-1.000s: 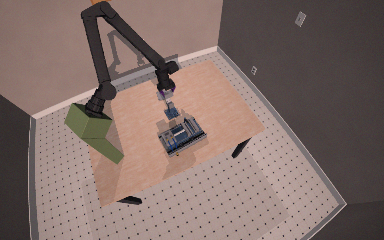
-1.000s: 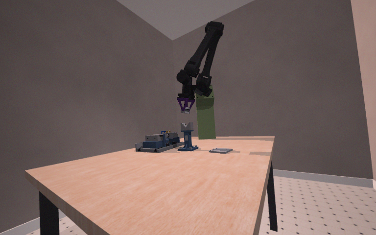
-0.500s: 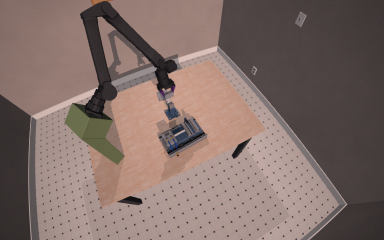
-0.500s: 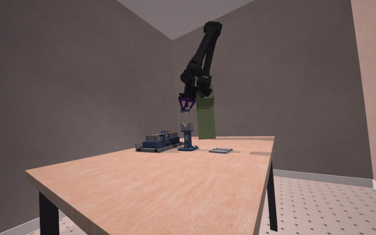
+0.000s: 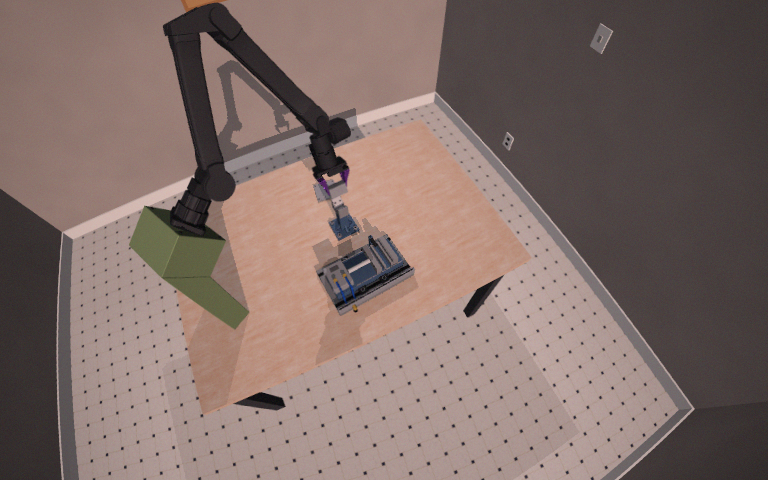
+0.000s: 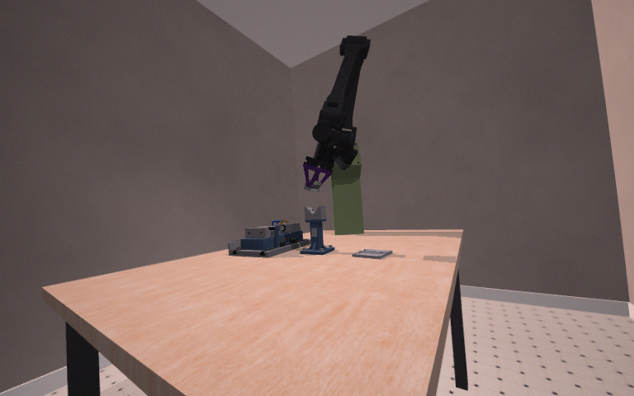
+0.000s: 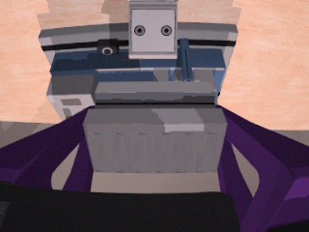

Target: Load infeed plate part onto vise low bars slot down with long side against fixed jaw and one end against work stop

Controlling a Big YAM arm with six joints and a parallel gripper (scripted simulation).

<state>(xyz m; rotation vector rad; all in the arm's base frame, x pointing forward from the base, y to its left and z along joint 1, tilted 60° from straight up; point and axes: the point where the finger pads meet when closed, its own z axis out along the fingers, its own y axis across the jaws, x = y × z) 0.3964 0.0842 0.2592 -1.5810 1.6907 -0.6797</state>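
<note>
Now: hand right at the part. The rest, counted from my hand: work stop rod 15 cm below, 13 cm to the right, 11 cm ahead; moving jaw 19 cm to the right, 16 cm below, 10 cm ahead; cylinder rod 21 cm to the right, 16 cm below, 6 cm ahead.
</note>
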